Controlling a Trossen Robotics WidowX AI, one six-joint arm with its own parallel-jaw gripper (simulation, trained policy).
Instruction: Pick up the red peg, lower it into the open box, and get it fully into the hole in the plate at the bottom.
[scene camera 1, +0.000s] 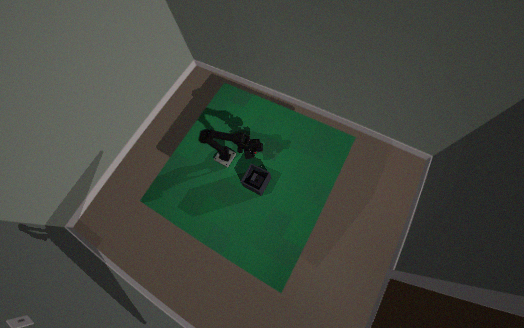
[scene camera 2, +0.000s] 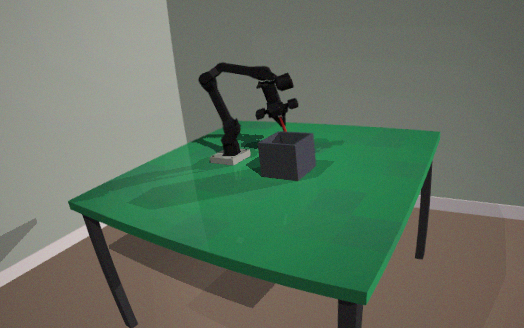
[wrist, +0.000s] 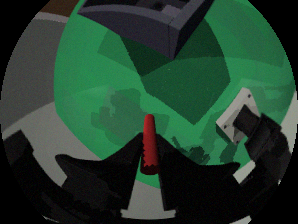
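Observation:
The gripper (wrist: 149, 136) is visible, and so is a dark grey box (scene camera 2: 284, 155).

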